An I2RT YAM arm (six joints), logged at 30 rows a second.
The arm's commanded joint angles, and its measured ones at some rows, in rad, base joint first. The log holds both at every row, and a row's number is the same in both.
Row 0, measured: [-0.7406 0.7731 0.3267 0.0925 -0.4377 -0.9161]
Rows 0 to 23, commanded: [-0.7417 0.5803 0.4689 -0.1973 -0.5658 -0.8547]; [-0.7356 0.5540 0.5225 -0.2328 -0.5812 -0.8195]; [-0.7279 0.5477 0.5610 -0.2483 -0.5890 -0.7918]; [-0.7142 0.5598 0.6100 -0.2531 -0.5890 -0.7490]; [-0.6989 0.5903 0.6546 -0.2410 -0.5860 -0.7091]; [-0.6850 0.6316 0.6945 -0.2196 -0.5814 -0.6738]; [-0.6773 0.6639 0.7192 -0.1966 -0.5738 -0.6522]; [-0.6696 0.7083 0.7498 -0.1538 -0.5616 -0.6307]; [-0.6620 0.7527 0.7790 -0.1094 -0.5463 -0.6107]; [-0.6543 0.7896 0.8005 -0.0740 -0.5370 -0.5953]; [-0.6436 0.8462 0.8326 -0.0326 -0.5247 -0.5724]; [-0.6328 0.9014 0.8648 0.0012 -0.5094 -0.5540]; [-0.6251 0.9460 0.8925 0.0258 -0.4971 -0.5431]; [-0.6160 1.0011 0.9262 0.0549 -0.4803 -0.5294]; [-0.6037 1.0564 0.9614 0.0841 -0.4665 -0.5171]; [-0.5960 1.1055 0.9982 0.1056 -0.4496 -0.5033]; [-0.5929 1.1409 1.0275 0.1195 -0.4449 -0.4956]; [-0.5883 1.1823 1.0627 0.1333 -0.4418 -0.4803]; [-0.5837 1.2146 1.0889 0.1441 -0.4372 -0.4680]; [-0.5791 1.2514 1.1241 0.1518 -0.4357 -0.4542]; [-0.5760 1.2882 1.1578 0.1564 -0.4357 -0.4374]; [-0.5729 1.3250 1.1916 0.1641 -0.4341 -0.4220]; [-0.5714 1.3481 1.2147 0.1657 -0.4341 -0.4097]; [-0.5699 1.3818 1.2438 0.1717 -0.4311 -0.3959]
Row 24, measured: [-0.5800 1.3560 1.1316 0.0471 -0.4450 -0.4641]
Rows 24 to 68, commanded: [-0.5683 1.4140 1.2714 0.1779 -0.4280 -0.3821]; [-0.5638 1.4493 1.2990 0.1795 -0.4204 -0.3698]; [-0.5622 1.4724 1.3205 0.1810 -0.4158 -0.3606]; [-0.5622 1.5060 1.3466 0.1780 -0.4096 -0.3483]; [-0.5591 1.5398 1.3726 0.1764 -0.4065 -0.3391]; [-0.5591 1.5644 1.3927 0.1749 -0.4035 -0.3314]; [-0.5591 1.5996 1.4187 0.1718 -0.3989 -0.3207]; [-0.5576 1.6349 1.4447 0.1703 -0.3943 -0.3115]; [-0.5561 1.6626 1.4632 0.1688 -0.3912 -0.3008]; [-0.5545 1.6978 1.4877 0.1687 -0.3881 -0.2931]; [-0.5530 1.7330 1.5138 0.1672 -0.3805 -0.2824]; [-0.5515 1.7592 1.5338 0.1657 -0.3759 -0.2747]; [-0.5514 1.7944 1.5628 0.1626 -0.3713 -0.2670]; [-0.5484 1.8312 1.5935 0.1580 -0.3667 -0.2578]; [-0.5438 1.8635 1.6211 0.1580 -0.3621 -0.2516]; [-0.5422 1.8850 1.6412 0.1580 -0.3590 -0.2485]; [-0.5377 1.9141 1.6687 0.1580 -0.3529 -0.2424]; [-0.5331 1.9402 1.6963 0.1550 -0.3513 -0.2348]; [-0.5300 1.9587 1.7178 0.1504 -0.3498 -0.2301]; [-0.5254 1.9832 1.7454 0.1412 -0.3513 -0.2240]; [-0.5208 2.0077 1.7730 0.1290 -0.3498 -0.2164]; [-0.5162 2.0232 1.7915 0.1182 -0.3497 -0.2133]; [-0.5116 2.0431 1.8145 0.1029 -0.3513 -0.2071]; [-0.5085 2.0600 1.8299 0.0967 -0.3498 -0.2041]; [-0.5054 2.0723 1.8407 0.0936 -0.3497 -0.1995]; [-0.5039 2.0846 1.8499 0.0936 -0.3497 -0.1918]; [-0.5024 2.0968 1.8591 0.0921 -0.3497 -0.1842]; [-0.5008 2.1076 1.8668 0.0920 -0.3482 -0.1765]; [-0.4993 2.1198 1.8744 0.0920 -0.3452 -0.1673]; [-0.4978 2.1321 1.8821 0.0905 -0.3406 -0.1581]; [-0.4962 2.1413 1.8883 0.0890 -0.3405 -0.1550]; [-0.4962 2.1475 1.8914 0.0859 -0.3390 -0.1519]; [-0.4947 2.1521 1.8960 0.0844 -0.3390 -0.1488]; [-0.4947 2.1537 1.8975 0.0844 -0.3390 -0.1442]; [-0.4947 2.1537 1.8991 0.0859 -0.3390 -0.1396]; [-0.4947 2.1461 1.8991 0.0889 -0.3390 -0.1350]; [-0.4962 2.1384 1.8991 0.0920 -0.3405 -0.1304]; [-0.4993 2.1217 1.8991 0.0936 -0.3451 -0.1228]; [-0.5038 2.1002 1.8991 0.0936 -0.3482 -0.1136]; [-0.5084 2.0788 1.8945 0.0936 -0.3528 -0.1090]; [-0.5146 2.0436 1.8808 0.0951 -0.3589 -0.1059]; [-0.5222 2.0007 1.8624 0.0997 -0.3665 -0.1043]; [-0.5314 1.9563 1.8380 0.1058 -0.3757 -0.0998]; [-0.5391 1.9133 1.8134 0.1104 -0.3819 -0.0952]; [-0.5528 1.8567 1.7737 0.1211 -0.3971 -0.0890]
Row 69, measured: [-0.5182 2.0884 1.8091 0.0624 -0.3550 -0.1226]
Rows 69 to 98, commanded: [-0.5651 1.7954 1.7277 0.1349 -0.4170 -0.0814]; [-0.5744 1.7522 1.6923 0.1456 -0.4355 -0.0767]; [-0.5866 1.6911 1.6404 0.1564 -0.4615 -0.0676]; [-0.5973 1.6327 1.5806 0.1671 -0.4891 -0.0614]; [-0.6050 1.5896 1.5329 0.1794 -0.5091 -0.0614]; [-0.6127 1.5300 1.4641 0.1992 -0.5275 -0.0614]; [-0.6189 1.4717 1.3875 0.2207 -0.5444 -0.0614]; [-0.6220 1.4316 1.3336 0.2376 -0.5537 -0.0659]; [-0.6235 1.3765 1.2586 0.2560 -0.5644 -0.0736]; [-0.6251 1.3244 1.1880 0.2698 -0.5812 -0.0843]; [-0.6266 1.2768 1.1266 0.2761 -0.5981 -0.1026]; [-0.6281 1.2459 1.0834 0.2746 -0.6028 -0.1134]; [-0.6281 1.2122 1.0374 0.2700 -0.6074 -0.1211]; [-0.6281 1.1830 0.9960 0.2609 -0.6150 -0.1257]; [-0.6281 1.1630 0.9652 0.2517 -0.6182 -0.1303]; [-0.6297 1.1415 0.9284 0.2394 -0.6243 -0.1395]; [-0.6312 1.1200 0.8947 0.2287 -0.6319 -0.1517]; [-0.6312 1.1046 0.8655 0.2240 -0.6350 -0.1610]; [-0.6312 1.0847 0.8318 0.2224 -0.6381 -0.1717]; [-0.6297 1.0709 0.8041 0.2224 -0.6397 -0.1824]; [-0.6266 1.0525 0.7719 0.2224 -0.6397 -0.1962]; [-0.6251 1.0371 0.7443 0.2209 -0.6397 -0.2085]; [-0.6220 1.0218 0.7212 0.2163 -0.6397 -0.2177]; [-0.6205 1.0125 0.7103 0.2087 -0.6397 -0.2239]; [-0.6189 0.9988 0.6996 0.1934 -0.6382 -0.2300]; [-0.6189 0.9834 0.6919 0.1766 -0.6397 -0.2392]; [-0.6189 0.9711 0.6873 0.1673 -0.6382 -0.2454]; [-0.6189 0.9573 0.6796 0.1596 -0.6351 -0.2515]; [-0.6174 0.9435 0.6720 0.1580 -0.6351 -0.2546]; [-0.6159 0.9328 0.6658 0.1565 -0.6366 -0.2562]
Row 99, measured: [-0.6247 0.9836 0.6788 0.1436 -0.6147 -0.2234]
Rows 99 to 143, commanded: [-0.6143 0.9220 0.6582 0.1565 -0.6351 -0.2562]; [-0.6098 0.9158 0.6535 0.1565 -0.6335 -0.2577]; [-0.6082 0.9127 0.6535 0.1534 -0.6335 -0.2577]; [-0.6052 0.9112 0.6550 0.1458 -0.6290 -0.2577]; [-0.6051 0.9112 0.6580 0.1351 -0.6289 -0.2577]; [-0.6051 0.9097 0.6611 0.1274 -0.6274 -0.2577]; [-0.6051 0.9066 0.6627 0.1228 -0.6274 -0.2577]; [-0.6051 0.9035 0.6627 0.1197 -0.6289 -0.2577]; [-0.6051 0.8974 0.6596 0.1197 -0.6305 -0.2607]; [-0.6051 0.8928 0.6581 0.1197 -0.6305 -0.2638]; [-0.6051 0.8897 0.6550 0.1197 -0.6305 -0.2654]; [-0.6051 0.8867 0.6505 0.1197 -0.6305 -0.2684]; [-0.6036 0.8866 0.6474 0.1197 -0.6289 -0.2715]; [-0.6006 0.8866 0.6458 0.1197 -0.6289 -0.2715]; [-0.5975 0.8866 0.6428 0.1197 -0.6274 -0.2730]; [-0.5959 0.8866 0.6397 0.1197 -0.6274 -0.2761]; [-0.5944 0.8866 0.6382 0.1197 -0.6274 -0.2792]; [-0.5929 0.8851 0.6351 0.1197 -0.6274 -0.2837]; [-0.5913 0.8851 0.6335 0.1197 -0.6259 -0.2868]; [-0.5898 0.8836 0.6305 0.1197 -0.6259 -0.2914]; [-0.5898 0.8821 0.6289 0.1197 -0.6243 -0.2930]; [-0.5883 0.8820 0.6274 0.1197 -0.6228 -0.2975]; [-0.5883 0.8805 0.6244 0.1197 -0.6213 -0.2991]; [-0.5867 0.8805 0.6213 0.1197 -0.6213 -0.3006]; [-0.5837 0.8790 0.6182 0.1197 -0.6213 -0.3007]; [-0.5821 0.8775 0.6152 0.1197 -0.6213 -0.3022]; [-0.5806 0.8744 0.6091 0.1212 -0.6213 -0.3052]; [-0.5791 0.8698 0.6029 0.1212 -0.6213 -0.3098]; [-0.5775 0.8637 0.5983 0.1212 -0.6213 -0.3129]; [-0.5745 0.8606 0.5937 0.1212 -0.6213 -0.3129]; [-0.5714 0.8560 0.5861 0.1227 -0.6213 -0.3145]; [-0.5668 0.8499 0.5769 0.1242 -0.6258 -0.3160]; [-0.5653 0.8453 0.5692 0.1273 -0.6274 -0.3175]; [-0.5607 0.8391 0.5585 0.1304 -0.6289 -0.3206]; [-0.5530 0.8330 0.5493 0.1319 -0.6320 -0.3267]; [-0.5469 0.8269 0.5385 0.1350 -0.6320 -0.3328]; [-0.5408 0.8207 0.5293 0.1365 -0.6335 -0.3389]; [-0.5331 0.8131 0.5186 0.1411 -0.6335 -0.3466]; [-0.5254 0.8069 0.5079 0.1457 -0.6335 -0.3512]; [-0.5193 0.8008 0.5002 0.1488 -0.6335 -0.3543]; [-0.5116 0.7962 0.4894 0.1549 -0.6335 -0.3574]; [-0.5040 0.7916 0.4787 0.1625 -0.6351 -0.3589]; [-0.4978 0.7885 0.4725 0.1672 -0.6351 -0.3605]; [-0.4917 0.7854 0.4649 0.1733 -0.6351 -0.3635]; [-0.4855 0.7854 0.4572 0.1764 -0.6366 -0.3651]
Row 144, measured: [-0.5022 0.8070 0.4774 0.1230 -0.6151 -0.3431]
